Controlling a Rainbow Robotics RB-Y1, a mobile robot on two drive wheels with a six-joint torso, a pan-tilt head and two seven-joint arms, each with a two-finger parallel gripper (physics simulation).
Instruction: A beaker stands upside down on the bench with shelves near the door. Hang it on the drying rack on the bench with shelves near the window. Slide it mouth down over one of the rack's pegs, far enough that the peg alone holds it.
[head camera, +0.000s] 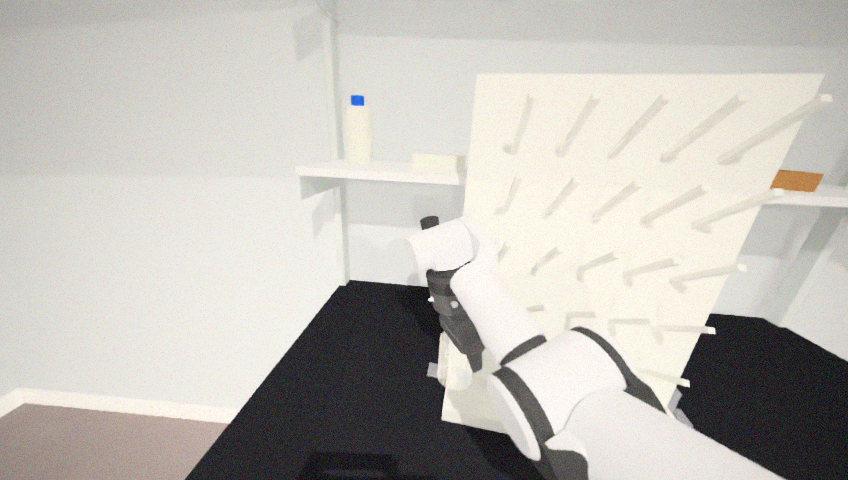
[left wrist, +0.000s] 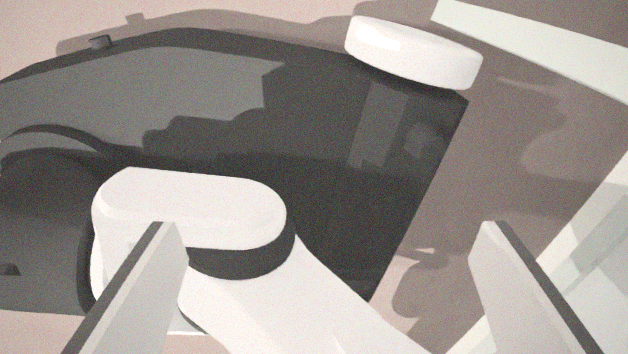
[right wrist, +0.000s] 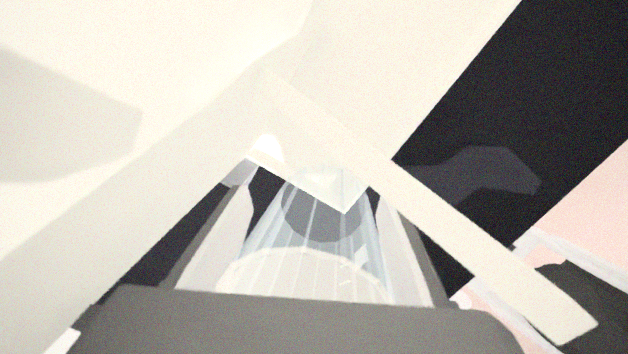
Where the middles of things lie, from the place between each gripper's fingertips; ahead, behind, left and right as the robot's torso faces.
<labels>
I see the clear beaker (head camera: 454, 372) 3 cm to the left of my right hand and 1 cm above it.
Right now my left hand is 54 cm below the clear beaker, 43 cm to the left of it and 38 cm short of it.
</labels>
